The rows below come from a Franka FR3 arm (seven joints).
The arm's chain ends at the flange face. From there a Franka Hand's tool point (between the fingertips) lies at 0.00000 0.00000 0.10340 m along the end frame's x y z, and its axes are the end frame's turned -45 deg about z.
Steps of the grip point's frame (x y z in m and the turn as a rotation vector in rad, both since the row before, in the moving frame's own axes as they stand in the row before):
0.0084, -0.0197, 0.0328, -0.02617, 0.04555, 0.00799
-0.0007, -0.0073, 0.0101, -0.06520, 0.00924, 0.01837
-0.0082, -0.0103, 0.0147, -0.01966, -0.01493, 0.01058
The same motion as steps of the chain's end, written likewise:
-0.0132, -0.0185, 0.0329, 0.01370, 0.05071, 0.00799
-0.0111, -0.0088, 0.0103, -0.03957, 0.05264, 0.01837
-0.0134, -0.0040, 0.0147, -0.02446, 0.00334, 0.01058

